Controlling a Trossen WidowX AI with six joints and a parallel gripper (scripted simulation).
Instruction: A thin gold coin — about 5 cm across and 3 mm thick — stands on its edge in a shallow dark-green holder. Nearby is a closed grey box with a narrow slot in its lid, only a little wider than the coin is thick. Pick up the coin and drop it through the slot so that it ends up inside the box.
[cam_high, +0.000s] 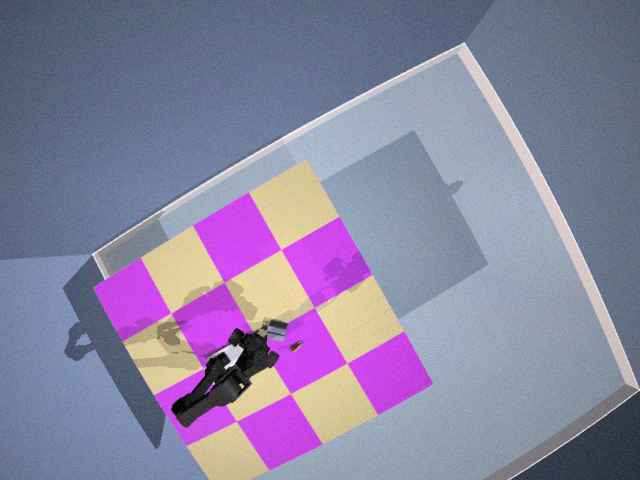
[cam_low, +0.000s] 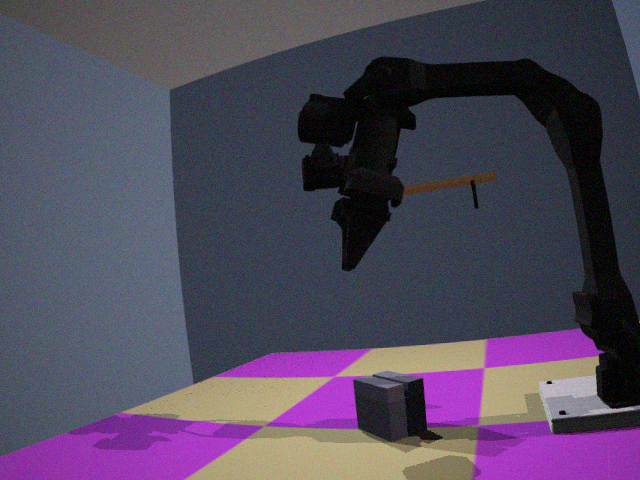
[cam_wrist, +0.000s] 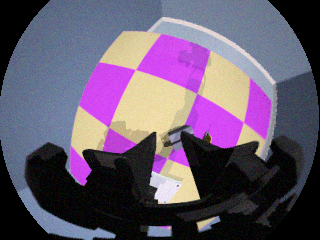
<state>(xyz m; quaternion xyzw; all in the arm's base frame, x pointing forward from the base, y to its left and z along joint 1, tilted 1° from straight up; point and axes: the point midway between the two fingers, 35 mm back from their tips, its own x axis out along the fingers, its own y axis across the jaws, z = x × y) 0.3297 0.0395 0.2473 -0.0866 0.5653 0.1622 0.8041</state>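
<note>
Right now the gold coin is 19 cm to the right of my gripper tip and 21 cm below it.
</note>
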